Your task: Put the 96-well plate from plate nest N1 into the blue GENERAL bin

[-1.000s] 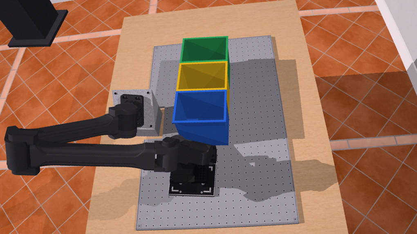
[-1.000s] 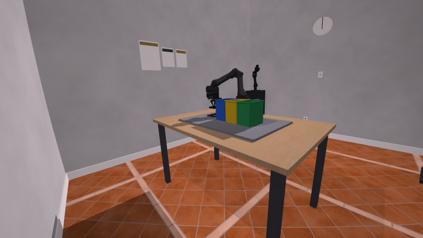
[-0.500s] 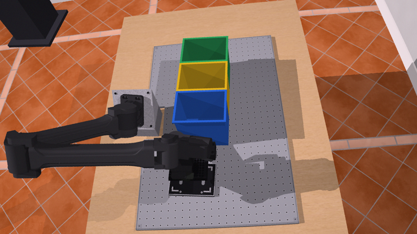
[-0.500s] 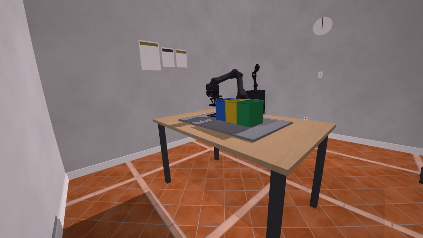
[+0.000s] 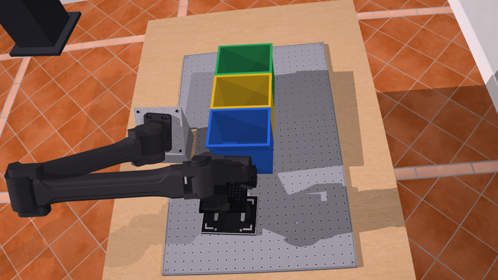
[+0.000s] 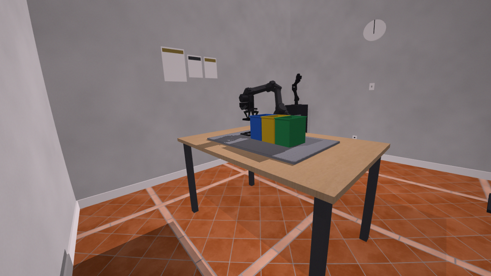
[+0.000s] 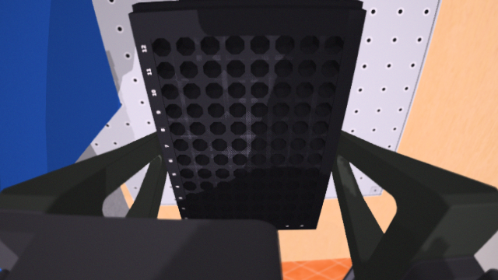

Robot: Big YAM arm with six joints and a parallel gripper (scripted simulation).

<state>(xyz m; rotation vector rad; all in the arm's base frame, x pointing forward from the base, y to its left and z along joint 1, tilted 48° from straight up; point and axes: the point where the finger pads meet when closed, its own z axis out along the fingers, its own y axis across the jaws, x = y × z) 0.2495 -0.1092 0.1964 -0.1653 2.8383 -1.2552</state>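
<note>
My hand is 20 cm to the right of the blue bin, 5 cm above it and 2 cm short of it. From my hand the other things lie so: yellow bin (33 cm to the left, 5 cm below, 1 cm ahead); plate nest N1 (13 cm below); black 96-well plate (right at my hand).
</note>
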